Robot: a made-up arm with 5 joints. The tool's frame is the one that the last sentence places.
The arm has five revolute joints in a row. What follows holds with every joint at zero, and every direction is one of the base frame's. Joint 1 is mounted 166.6 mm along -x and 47.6 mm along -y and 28.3 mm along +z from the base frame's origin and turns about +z. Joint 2 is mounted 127.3 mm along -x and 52.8 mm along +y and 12.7 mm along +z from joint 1 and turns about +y. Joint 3 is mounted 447.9 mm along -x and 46.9 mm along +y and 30.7 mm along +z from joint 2 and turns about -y. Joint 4 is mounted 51.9 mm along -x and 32.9 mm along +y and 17.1 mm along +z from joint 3 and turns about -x. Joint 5 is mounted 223.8 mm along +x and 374.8 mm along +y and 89.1 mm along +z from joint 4 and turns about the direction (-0.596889, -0.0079, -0.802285). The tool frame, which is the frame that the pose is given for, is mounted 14.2 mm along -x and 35.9 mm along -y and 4.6 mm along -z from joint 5; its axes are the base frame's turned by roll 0, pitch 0 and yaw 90 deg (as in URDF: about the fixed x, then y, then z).
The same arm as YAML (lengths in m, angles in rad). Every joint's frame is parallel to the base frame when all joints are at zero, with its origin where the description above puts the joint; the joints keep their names.
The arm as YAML. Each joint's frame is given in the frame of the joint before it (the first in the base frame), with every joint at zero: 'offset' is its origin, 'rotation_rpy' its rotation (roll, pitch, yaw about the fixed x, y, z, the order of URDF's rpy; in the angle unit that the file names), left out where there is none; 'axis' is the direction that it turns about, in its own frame. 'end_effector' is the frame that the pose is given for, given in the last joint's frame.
length_unit: m
angle_unit: rad
chain:
  - id: joint 1
    offset: [-0.1666, -0.0476, 0.0283]
    axis: [0.0, 0.0, 1.0]
  - id: joint 2
    offset: [-0.1273, 0.0528, 0.0127]
    axis: [0.0, 1.0, 0.0]
  - id: joint 3
    offset: [-0.4479, 0.0469, 0.0307]
    axis: [0.0, -1.0, 0.0]
  - id: joint 4
    offset: [-0.0519, 0.0329, 0.0171]
    axis: [-1.0, 0.0, 0.0]
  - id: joint 5
    offset: [0.2238, 0.3748, 0.0891]
    axis: [-0.596889, -0.0079, -0.802285]
end_effector:
  offset: [-0.0142, -0.0359, -0.0046]
  rotation_rpy: [0.0, 0.0, 1.5708]

